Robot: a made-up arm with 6 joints. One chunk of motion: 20 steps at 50 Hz.
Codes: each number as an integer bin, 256 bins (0 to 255) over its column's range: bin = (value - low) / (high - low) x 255, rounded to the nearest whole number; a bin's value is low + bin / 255 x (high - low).
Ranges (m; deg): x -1.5..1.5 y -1.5..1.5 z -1.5..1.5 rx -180..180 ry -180..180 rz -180..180
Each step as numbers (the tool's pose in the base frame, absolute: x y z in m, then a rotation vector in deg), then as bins.
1 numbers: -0.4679 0.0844 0.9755 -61.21 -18.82 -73.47
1 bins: 88 135 210 84 114 75
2 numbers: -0.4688 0.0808 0.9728 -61.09 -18.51 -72.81
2 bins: 88 134 210 84 114 76
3 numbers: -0.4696 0.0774 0.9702 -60.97 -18.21 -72.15
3 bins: 88 134 210 84 115 76
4 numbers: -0.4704 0.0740 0.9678 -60.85 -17.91 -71.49
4 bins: 88 134 210 84 115 77
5 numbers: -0.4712 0.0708 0.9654 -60.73 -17.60 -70.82
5 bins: 87 134 210 84 115 77
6 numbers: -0.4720 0.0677 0.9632 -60.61 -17.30 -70.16
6 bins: 87 133 209 85 115 78
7 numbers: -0.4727 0.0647 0.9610 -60.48 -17.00 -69.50
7 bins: 87 133 209 85 115 78
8 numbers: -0.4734 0.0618 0.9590 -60.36 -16.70 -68.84
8 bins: 87 133 209 85 116 79
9 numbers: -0.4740 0.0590 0.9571 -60.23 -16.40 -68.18
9 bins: 87 133 209 85 116 79
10 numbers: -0.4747 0.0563 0.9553 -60.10 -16.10 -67.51
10 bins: 87 132 209 85 116 80
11 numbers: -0.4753 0.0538 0.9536 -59.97 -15.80 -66.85
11 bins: 87 132 209 85 116 80
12 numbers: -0.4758 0.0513 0.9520 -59.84 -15.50 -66.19
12 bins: 87 132 208 85 117 81
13 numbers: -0.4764 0.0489 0.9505 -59.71 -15.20 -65.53
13 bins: 87 132 208 85 117 81
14 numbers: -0.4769 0.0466 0.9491 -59.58 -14.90 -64.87
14 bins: 87 131 208 85 117 82
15 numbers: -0.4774 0.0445 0.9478 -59.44 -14.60 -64.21
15 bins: 87 131 208 85 117 82
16 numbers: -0.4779 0.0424 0.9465 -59.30 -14.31 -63.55
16 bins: 87 131 208 85 117 82
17 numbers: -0.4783 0.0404 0.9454 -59.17 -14.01 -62.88
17 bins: 87 131 208 86 118 83
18 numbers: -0.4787 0.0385 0.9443 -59.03 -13.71 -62.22
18 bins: 87 131 208 86 118 83
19 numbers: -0.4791 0.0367 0.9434 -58.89 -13.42 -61.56
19 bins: 87 131 208 86 118 84
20 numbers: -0.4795 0.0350 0.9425 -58.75 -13.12 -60.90
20 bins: 87 130 208 86 118 84
